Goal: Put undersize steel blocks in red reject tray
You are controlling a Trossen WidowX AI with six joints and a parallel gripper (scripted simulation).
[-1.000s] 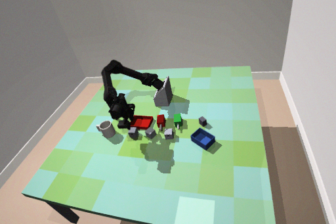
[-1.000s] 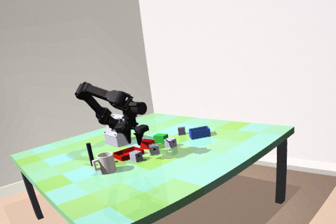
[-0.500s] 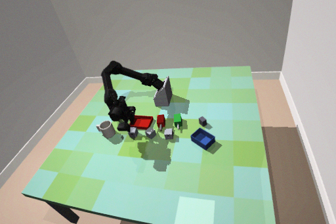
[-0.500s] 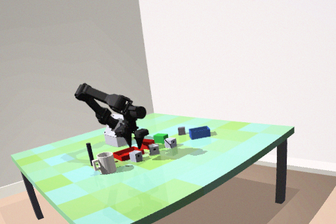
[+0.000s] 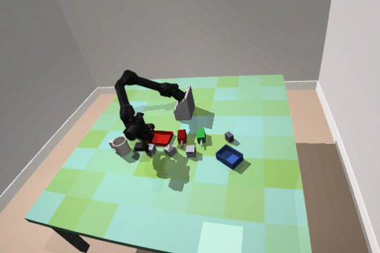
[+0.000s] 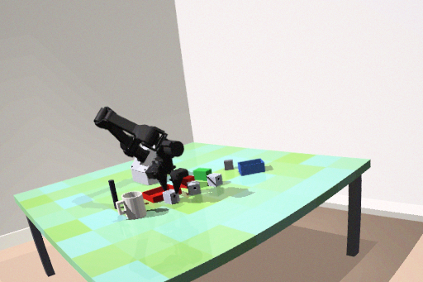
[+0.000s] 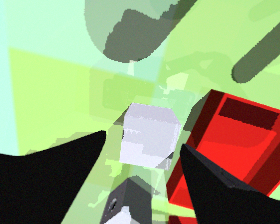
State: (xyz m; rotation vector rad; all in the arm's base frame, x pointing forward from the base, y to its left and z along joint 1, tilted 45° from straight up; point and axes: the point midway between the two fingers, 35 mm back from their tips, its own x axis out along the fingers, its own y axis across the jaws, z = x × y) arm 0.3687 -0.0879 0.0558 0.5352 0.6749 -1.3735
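My gripper tip is 11 cm past the red reject tray, 1 cm to the right of it and 3 cm above it. The rest, counted from my gripper tip: black stick (13 cm behind, 19 cm to the right, 2 cm above); steel block (2 cm behind, 23 cm to the left, 2 cm below); mug (1 cm ahead, 19 cm to the right, 1 cm below).
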